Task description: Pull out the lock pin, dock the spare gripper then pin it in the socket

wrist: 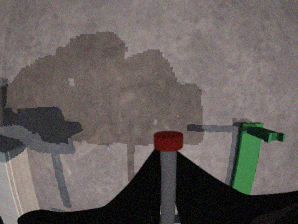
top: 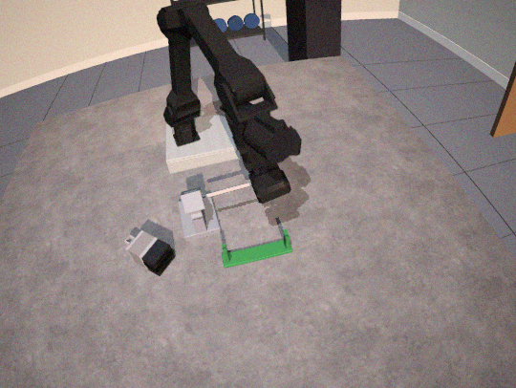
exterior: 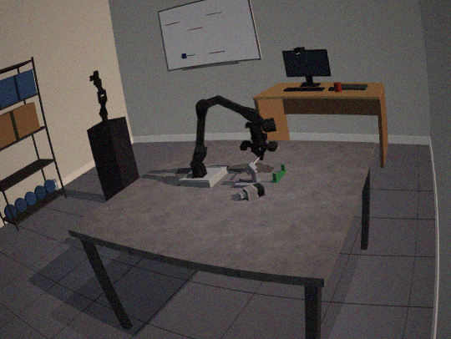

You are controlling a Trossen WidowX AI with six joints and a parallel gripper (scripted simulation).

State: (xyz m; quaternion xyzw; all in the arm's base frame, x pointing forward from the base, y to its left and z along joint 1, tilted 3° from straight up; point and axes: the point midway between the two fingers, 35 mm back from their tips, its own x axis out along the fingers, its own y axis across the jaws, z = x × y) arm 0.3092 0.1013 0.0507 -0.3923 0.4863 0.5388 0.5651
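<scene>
Right now my gripper tip is 100 mm short of the green cradle, 80 mm to the left of it and 40 mm above it. Round my gripper tip: mount socket (30 mm behind, 160 mm to the right, 10 mm below); spare gripper (10 mm ahead, 290 mm to the right, 40 mm below).
</scene>
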